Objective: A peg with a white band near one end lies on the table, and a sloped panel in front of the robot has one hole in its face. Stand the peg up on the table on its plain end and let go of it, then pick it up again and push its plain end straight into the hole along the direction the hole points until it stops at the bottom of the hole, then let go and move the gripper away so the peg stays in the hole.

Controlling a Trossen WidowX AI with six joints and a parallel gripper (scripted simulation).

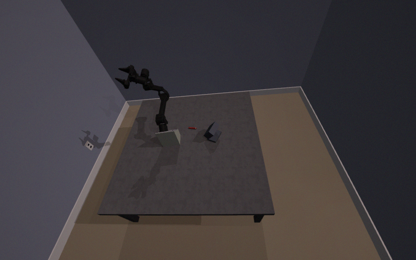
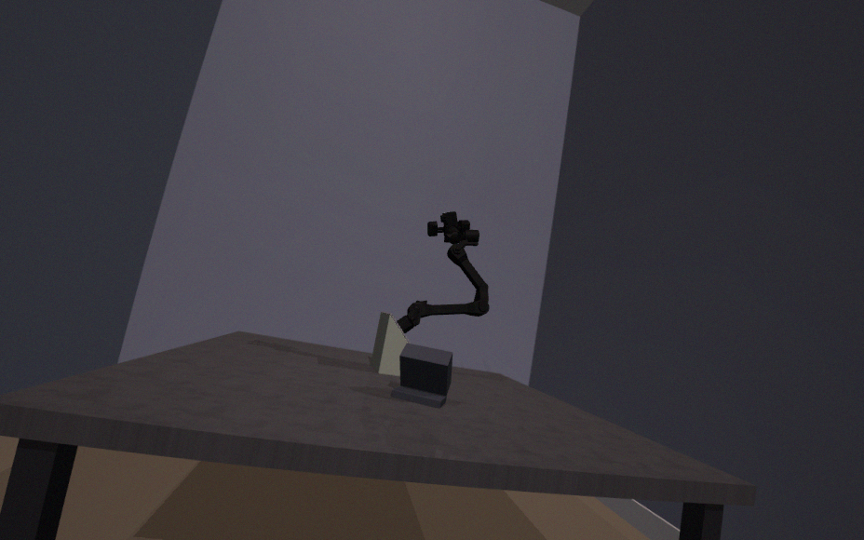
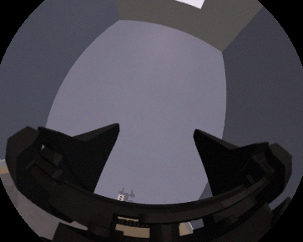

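Right now my gripper tip is 66 cm above the red peg, 46 cm short of it and 2 cm to the left of it. Also, from my gripper tip: panel 64 cm ahead, 58 cm below, 11 cm to the right.
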